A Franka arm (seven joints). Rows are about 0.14 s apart.
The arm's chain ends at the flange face. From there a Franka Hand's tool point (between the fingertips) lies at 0.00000 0.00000 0.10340 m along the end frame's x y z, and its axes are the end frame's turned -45 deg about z.
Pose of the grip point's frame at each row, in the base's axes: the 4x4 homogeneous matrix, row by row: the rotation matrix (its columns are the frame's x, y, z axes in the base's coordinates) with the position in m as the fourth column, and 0 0 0 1 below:
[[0.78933, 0.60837, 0.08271, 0.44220], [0.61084, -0.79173, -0.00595, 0.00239], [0.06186, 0.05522, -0.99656, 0.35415], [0, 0, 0, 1]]
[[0.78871, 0.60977, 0.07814, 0.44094], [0.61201, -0.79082, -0.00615, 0.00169], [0.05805, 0.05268, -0.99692, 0.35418], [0, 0, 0, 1]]
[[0.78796, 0.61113, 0.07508, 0.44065], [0.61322, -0.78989, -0.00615, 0.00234], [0.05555, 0.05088, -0.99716, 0.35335], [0, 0, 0, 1]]
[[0.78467, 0.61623, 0.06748, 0.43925], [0.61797, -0.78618, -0.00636, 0.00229], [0.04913, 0.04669, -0.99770, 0.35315], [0, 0, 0, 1]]
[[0.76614, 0.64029, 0.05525, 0.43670], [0.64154, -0.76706, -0.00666, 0.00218], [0.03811, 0.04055, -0.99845, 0.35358], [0, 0, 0, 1]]
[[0.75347, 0.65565, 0.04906, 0.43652], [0.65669, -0.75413, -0.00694, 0.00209], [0.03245, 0.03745, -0.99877, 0.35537], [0, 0, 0, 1]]
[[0.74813, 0.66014, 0.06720, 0.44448], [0.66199, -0.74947, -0.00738, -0.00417], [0.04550, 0.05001, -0.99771, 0.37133], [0, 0, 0, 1]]
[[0.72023, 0.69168, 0.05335, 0.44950], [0.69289, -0.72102, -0.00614, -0.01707], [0.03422, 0.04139, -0.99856, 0.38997], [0, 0, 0, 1]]
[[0.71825, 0.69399, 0.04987, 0.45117], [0.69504, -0.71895, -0.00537, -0.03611], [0.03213, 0.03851, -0.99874, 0.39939], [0, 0, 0, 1]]
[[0.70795, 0.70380, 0.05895, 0.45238], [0.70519, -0.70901, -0.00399, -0.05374], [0.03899, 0.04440, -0.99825, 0.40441], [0, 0, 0, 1]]
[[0.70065, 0.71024, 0.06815, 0.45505], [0.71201, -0.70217, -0.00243, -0.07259], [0.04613, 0.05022, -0.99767, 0.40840], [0, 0, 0, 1]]
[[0.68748, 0.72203, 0.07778, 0.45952], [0.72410, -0.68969, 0.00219, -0.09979], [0.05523, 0.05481, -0.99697, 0.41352], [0, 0, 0, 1]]
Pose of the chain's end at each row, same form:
[[0.98832, -0.12796, 0.08271, 0.43365], [-0.12791, -0.99177, -0.00595, 0.00301], [0.08279, -0.00470, -0.99656, 0.45719], [0, 0, 0, 1]]
[[0.98887, -0.12653, 0.07814, 0.43286], [-0.12644, -0.99195, -0.00615, 0.00233], [0.07830, -0.00380, -0.99692, 0.45726], [0, 0, 0, 1]]
[[0.98931, -0.12504, 0.07508, 0.43289], [-0.12492, -0.99215, -0.00615, 0.00298], [0.07526, -0.00330, -0.99716, 0.45646], [0, 0, 0, 1]]
[[0.99059, -0.11911, 0.06748, 0.43227], [-0.11894, -0.99288, -0.00636, 0.00295], [0.06775, -0.00173, -0.99770, 0.45631], [0, 0, 0, 1]]
[[0.99450, -0.08899, 0.05525, 0.43099], [-0.08876, -0.99603, -0.00666, 0.00287], [0.05562, 0.00173, -0.99845, 0.45682], [0, 0, 0, 1]]
[[0.99640, -0.06917, 0.04906, 0.43145], [-0.06890, -0.99760, -0.00694, 0.00281], [0.04943, 0.00354, -0.99877, 0.45864], [0, 0, 0, 1]]
[[0.99580, -0.06222, 0.06720, 0.43753], [-0.06186, -0.99805, -0.00738, -0.00341], [0.06754, 0.00319, -0.99771, 0.47449], [0, 0, 0, 1]]
[[0.99837, -0.02019, 0.05335, 0.44398], [-0.01989, -0.99979, -0.00614, -0.01644], [0.05346, 0.00507, -0.99856, 0.49322], [0, 0, 0, 1]]
[[0.99860, -0.01715, 0.04987, 0.44601], [-0.01691, -0.99984, -0.00537, -0.03555], [0.04995, 0.00451, -0.99874, 0.50266], [0, 0, 0, 1]]
[[0.99826, -0.00293, 0.05895, 0.44628], [-0.00270, -0.99999, -0.00399, -0.05333], [0.05897, 0.00383, -0.99825, 0.50763], [0, 0, 0, 1]]
[[0.99765, 0.00678, 0.06815, 0.44800], [0.00696, -0.99998, -0.00243, -0.07234], [0.06813, 0.00289, -0.99767, 0.51156], [0, 0, 0, 1]]
[[0.99667, 0.02443, 0.07778, 0.45148], [0.02433, -0.99970, 0.00219, -0.10002], [0.07781, -0.00030, -0.99697, 0.51661], [0, 0, 0, 1]]

